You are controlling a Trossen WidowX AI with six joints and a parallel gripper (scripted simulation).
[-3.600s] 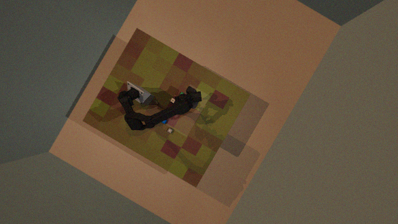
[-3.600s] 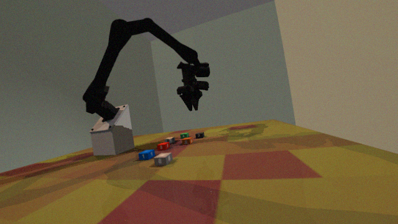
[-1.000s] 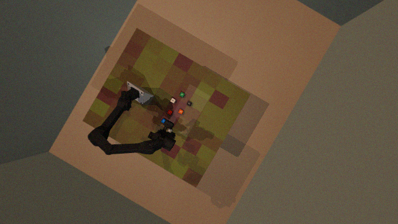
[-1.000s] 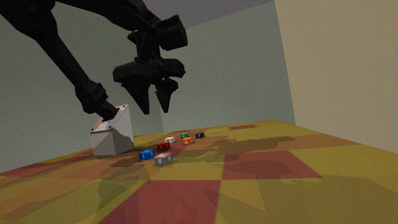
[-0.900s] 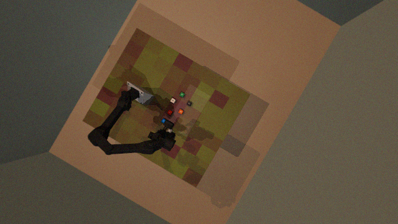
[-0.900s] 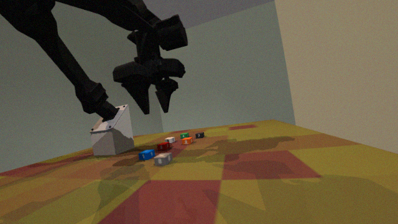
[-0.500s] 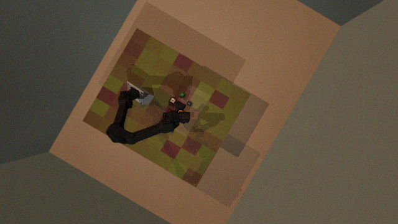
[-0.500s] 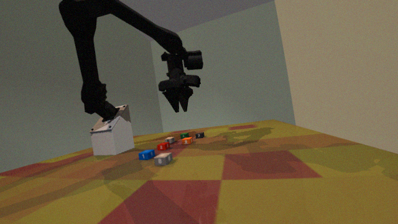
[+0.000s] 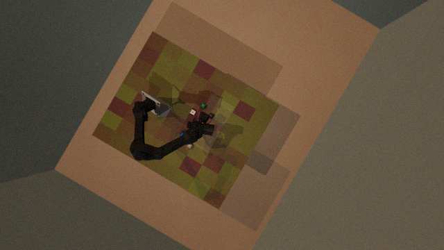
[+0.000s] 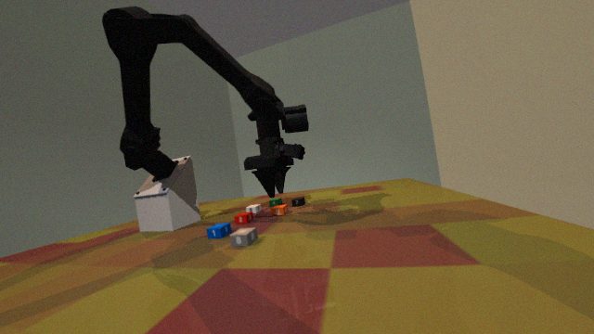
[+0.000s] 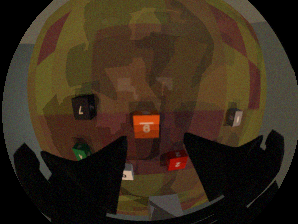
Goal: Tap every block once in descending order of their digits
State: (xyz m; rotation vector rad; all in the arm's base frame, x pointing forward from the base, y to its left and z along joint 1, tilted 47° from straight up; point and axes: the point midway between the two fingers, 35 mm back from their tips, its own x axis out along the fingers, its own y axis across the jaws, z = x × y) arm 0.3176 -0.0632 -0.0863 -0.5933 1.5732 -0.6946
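The orange block is 4 cm below my gripper tip and 1 cm to the left of it. Round my gripper tip: black block: 10 cm to the left, 4 cm below, 3 cm ahead; red block: 8 cm behind, 4 cm to the right, 4 cm below; white block: 10 cm behind, 6 cm to the left, 4 cm below.
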